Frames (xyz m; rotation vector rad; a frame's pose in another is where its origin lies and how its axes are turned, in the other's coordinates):
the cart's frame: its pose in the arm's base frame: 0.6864 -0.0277 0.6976 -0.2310 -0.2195 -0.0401
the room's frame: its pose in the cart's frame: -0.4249 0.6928 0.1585 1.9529 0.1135 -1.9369
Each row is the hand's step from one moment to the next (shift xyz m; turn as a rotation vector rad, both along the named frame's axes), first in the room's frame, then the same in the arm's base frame.
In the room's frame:
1: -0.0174 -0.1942 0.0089 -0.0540 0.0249 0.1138
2: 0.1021 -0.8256 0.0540 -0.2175 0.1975 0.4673
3: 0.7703 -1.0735 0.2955 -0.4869 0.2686 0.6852
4: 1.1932 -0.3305 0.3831 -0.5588 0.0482 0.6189
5: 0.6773 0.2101 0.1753 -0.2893 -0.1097 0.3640
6: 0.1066 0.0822 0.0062 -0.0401 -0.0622 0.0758
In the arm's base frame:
1: -0.0534 0.1704 -0.0788 -0.1154 -0.0316 0.0465
2: -0.2010 0.6437 -0.4902 -0.4530 -0.2128 0.2328
3: -0.3252 0.4953 -1.2174 -0.7081 -0.2217 0.4776
4: -0.1525 -0.3463 -1.2396 -0.7085 0.0167 0.4420
5: 0.0372 -0.5230 -0.5086 -0.4365 0.1105 0.1596
6: 0.0365 -0.1179 -0.0542 -0.0944 0.0479 -0.0032

